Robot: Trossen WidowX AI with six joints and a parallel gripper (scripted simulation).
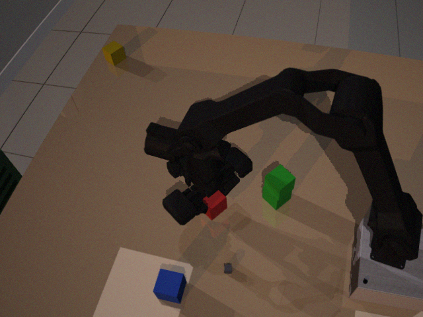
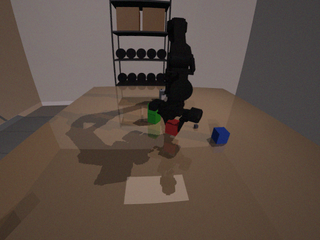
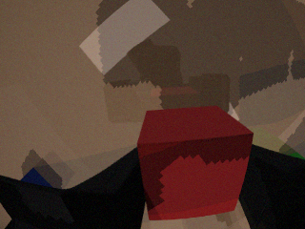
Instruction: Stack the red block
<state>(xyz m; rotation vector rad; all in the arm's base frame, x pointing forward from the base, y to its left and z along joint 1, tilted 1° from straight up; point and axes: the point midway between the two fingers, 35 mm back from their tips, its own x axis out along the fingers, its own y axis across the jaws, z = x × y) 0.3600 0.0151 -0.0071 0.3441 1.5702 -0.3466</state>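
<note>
Right now my gripper tip is 12 cm past the green block, 8 cm to the left of it and 3 cm below it. From my gripper tip the other things lie so: red block: 1 cm above; small dark cube: 8 cm behind, 11 cm to the left, 3 cm below; blue block: 1 cm ahead, 19 cm to the left, 1 cm below.
</note>
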